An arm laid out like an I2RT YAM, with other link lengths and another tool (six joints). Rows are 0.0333 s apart.
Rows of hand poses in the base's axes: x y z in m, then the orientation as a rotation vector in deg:
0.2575 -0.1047 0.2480 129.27 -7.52 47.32
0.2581 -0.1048 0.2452 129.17 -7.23 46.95
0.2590 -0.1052 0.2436 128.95 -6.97 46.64
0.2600 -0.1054 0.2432 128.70 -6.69 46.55
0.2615 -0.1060 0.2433 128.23 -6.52 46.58
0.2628 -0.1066 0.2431 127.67 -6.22 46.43
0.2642 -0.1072 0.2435 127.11 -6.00 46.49
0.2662 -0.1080 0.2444 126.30 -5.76 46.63
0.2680 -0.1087 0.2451 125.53 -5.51 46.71
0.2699 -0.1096 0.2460 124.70 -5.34 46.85
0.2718 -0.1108 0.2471 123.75 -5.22 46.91
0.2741 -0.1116 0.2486 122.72 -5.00 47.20
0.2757 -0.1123 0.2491 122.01 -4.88 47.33
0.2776 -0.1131 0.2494 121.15 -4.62 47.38
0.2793 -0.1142 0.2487 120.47 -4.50 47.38
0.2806 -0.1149 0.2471 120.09 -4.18 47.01
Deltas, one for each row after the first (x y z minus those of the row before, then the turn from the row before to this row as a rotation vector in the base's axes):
0.0006 -0.0001 -0.0028 -0.24 0.32 0.03
0.0009 -0.0004 -0.0016 -0.33 0.24 0.00
0.0010 -0.0002 -0.0004 -0.32 0.09 0.09
0.0015 -0.0006 0.0001 -0.47 -0.07 0.00
0.0013 -0.0006 -0.0002 -0.63 0.07 0.00
0.0014 -0.0006 0.0004 -0.56 -0.10 0.02
0.0020 -0.0008 0.0009 -0.78 -0.20 0.01
0.0018 -0.0007 0.0007 -0.76 -0.15 0.00
0.0019 -0.0009 0.0009 -0.78 -0.23 -0.04
0.0019 -0.0012 0.0011 -0.89 -0.22 -0.14
0.0023 -0.0008 0.0015 -0.95 -0.37 0.00
0.0016 -0.0007 0.0005 -0.66 -0.22 -0.05
0.0019 -0.0008 0.0003 -0.85 -0.15 -0.02
0.0017 -0.0011 -0.0007 -0.65 -0.12 -0.09
0.0013 -0.0007 -0.0016 -0.51 0.27 -0.04

